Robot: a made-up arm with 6 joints. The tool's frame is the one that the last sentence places.
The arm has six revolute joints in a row. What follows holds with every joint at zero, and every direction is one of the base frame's.
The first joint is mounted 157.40 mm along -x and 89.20 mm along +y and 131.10 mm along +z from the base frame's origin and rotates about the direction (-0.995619, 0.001, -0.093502), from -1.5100 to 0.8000 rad.
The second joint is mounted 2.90 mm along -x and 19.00 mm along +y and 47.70 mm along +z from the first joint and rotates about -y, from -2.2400 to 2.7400 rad.
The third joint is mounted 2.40 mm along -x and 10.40 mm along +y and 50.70 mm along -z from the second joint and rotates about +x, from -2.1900 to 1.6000 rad.
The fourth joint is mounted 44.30 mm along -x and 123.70 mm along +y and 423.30 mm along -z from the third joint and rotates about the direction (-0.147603, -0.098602, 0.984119), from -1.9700 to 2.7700 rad.
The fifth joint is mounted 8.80 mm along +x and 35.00 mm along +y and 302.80 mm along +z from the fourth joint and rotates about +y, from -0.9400 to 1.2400 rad.
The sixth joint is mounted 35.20 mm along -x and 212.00 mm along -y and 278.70 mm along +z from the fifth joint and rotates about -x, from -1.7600 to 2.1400 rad.
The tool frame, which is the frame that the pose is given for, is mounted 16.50 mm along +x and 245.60 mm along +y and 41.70 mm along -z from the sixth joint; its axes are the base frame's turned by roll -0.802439, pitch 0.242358 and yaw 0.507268 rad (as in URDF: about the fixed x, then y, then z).
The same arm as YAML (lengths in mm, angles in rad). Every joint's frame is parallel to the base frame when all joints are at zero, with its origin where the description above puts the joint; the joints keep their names.
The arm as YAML. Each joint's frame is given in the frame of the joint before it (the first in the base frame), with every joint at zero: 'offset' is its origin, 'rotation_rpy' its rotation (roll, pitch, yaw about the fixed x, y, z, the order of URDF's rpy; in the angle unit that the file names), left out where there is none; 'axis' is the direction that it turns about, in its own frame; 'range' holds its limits. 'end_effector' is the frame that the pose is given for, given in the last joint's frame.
length_unit: mm
angle_unit: rad
chain:
  - id: joint 1
    offset: [-157.4, 89.2, 131.1]
    axis: [-0.995619, 0.001, -0.093502]
    range: [-1.51, 0.8]
  - id: joint 2
    offset: [-2.9, 19.0, 47.7]
    axis: "-y"
    range: [-2.24, 2.74]
  - id: joint 3
    offset: [-2.4, 10.4, -50.7]
    axis: "+x"
    range: [-2.19, 1.6]
  - id: joint 4
    offset: [-44.3, 123.7, -423.3]
    axis: [-0.147603, -0.098602, 0.984119]
    range: [-1.97, 2.77]
  - id: joint 5
    offset: [8.8, 35.0, 302.8]
    axis: "+y"
    range: [-0.94, 1.24]
  - id: joint 6
    offset: [-35.2, -212.0, 278.7]
    axis: "-x"
    range: [-1.76, 2.14]
end_effector:
  offset: [16.5, 245.6, -41.7]
  rotation_rpy: [-0.8024, 0.2424, 0.5073]

